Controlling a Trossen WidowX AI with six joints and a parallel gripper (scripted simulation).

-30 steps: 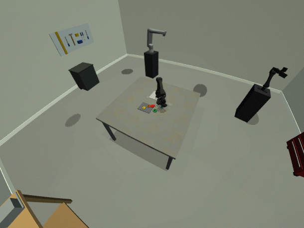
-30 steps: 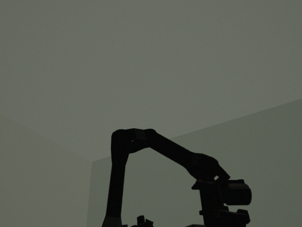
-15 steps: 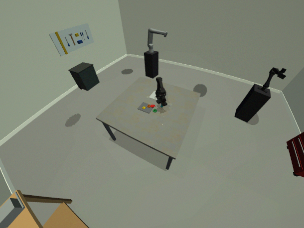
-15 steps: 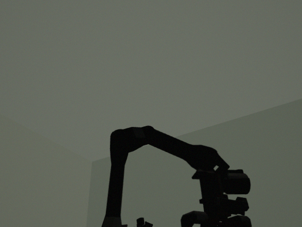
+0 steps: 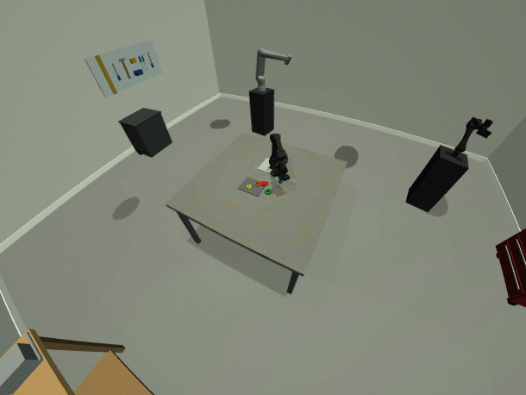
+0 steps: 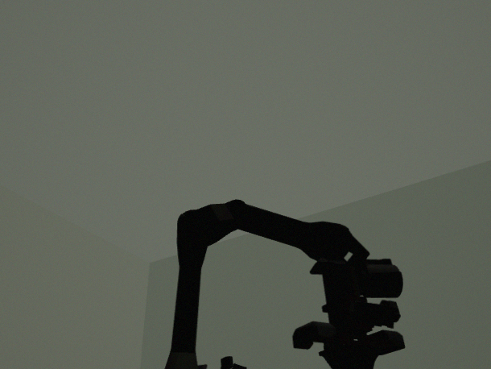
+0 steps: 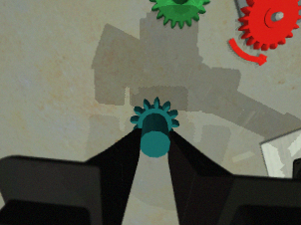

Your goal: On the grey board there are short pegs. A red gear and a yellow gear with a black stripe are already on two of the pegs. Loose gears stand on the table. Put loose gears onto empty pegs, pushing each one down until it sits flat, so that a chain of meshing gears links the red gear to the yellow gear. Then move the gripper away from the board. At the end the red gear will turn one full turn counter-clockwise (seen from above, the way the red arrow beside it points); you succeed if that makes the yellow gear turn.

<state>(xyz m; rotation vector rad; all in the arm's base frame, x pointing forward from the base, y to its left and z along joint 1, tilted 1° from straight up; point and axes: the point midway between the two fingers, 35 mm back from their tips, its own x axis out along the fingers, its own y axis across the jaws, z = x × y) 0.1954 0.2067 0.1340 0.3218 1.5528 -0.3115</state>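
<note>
The orange gear is 190 mm to the right of my gripper tip, 90 mm ahead of it and 80 mm below it. From my gripper tip the other things lie so: small teal gear (10 mm below); then red arrow (120 mm to the right, 100 mm below, 20 mm ahead); then green gear (100 mm ahead, 90 mm below, 60 mm to the right).
</note>
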